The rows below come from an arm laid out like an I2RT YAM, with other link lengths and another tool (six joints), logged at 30 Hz.
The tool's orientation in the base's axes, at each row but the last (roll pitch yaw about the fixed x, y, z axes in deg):
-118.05, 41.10, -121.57
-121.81, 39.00, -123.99
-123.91, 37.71, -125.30
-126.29, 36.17, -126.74
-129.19, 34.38, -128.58
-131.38, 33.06, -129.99
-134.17, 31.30, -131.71
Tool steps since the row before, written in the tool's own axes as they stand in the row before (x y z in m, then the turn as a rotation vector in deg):
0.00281, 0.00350, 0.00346, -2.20, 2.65, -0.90
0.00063, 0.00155, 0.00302, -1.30, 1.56, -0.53
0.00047, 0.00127, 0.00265, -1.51, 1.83, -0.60
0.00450, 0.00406, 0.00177, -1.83, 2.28, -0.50
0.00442, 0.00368, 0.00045, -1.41, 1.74, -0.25
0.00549, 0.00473, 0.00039, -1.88, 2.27, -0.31
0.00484, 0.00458, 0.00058, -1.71, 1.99, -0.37
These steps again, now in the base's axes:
0.00171, 0.00010, -0.00540, -0.21, 3.55, 0.00
0.00220, 0.00013, -0.00266, -0.12, 2.10, 0.00
0.00190, 0.00010, -0.00229, -0.13, 2.44, -0.01
-0.00143, -0.00028, -0.00614, 0.02, 2.96, -0.16
-0.00272, -0.00023, -0.00508, 0.13, 2.24, -0.19
-0.00379, -0.00011, -0.00619, 0.21, 2.95, -0.23
-0.00355, 0.00019, -0.00567, 0.14, 2.64, -0.11

